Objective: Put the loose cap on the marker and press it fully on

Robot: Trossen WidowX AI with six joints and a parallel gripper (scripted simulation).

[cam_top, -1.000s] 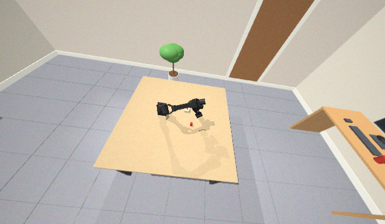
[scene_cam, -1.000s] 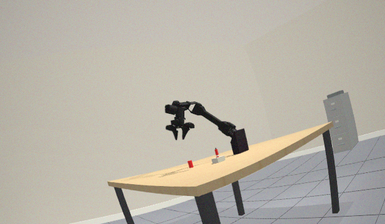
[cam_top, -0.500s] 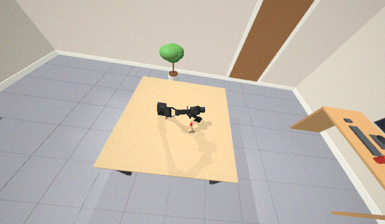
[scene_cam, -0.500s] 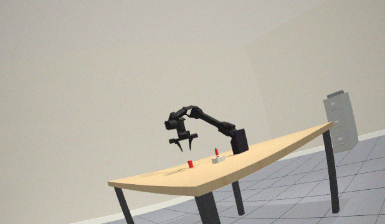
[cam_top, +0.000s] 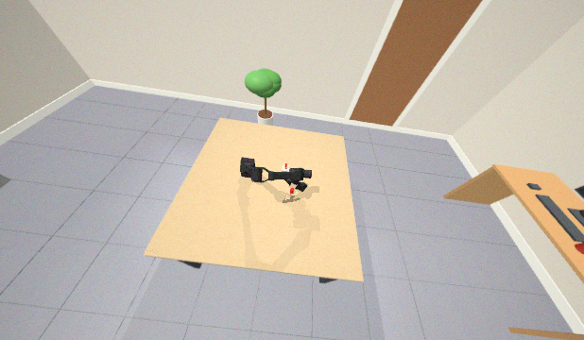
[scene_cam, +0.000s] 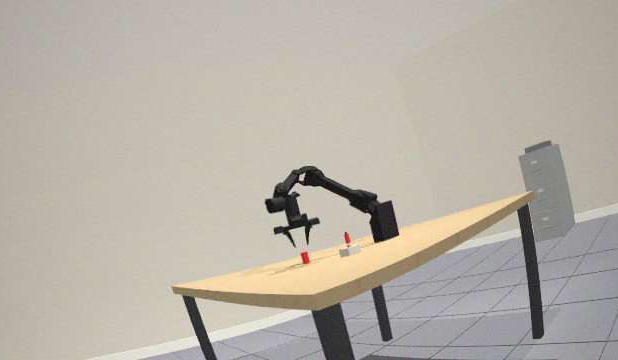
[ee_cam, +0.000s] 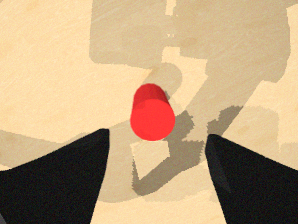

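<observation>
Now: gripper tip 50 mm above the red cap. Round my gripper tip: white holder block (200 mm to the left, 100 mm behind, 60 mm below).
</observation>
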